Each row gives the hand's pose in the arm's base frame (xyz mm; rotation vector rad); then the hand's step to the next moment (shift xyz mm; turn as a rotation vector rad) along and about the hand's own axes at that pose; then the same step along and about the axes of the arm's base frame.
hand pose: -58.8 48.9 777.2 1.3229 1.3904 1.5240
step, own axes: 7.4 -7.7 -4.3 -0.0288 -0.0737 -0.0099
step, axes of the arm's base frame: -7.1 7.3 -5.4 -0.0129 -0.0150 -0.0772
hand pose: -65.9 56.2 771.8 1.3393 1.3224 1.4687
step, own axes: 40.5 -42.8 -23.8 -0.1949 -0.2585 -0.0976
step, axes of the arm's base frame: -35.7 42.4 -31.1 -0.0892 -0.1555 -0.2867
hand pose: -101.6 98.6 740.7 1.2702 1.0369 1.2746
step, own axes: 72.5 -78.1 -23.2 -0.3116 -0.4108 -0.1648
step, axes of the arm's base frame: -11.4 82.6 -70.3 -0.1516 -0.2483 -0.4565
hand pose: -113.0 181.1 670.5 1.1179 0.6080 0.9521
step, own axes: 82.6 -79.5 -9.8 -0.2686 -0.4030 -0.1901
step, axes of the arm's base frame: 58.0 66.3 -74.0 -0.1537 -0.1978 -0.4560
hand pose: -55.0 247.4 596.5 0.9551 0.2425 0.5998
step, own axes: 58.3 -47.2 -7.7 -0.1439 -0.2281 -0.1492
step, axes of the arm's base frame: 61.5 18.7 -39.4 -0.0990 -0.0785 -0.2811
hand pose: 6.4 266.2 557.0 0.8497 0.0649 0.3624
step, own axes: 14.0 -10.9 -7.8 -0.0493 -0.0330 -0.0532
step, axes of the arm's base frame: 14.7 3.8 -12.1 -0.0473 0.0018 -0.0641
